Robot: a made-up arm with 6 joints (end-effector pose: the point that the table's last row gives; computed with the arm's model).
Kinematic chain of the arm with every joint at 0, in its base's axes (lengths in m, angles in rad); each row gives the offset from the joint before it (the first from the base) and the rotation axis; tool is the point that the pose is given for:
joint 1: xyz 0 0 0.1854 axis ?
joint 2: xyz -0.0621 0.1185 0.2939 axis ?
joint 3: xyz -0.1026 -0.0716 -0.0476 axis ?
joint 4: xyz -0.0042 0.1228 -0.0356 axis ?
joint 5: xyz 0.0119 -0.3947 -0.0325 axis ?
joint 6: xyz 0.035 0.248 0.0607 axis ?
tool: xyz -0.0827 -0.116 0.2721
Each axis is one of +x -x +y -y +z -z.
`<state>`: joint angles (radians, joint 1 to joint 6).
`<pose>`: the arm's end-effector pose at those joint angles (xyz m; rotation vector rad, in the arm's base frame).
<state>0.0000 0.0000 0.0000 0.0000 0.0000 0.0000</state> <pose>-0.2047 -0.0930 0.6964 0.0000 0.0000 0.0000</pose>
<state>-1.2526 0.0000 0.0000 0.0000 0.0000 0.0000</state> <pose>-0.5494 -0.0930 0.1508 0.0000 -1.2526 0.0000</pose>
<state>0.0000 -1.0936 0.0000 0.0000 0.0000 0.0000</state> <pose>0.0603 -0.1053 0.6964 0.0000 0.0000 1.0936</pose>
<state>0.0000 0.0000 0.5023 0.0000 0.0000 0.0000</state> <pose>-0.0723 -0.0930 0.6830 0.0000 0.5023 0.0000</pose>
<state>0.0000 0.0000 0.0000 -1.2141 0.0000 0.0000</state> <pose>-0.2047 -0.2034 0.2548 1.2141 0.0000 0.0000</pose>
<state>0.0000 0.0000 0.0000 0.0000 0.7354 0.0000</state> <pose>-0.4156 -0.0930 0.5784 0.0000 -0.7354 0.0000</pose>
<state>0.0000 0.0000 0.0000 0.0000 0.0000 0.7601</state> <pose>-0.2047 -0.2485 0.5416 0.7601 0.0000 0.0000</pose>
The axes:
joint 1: +y
joint 2: -z
joint 3: +y
joint 4: -x
joint 5: -y
joint 6: +x

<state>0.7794 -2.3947 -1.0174 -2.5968 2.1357 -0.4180</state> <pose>0.0407 -0.3411 0.2569 1.0417 2.2988 -0.5627</pose>
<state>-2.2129 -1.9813 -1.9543 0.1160 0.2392 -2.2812</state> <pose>-0.0704 0.0688 -0.1591 -0.8875 2.7097 0.3125</pose>
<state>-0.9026 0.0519 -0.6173 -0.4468 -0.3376 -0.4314</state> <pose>-0.4905 -0.0851 0.2907 -0.0769 -1.2115 0.0686</pose>
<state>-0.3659 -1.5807 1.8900 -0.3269 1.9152 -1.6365</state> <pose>-0.4044 -0.0581 0.4611 -1.6514 -1.3762 0.6345</pose>
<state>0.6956 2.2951 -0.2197 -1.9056 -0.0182 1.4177</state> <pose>-0.0049 -0.0014 -0.0482 1.1349 -2.1051 -0.0640</pose>
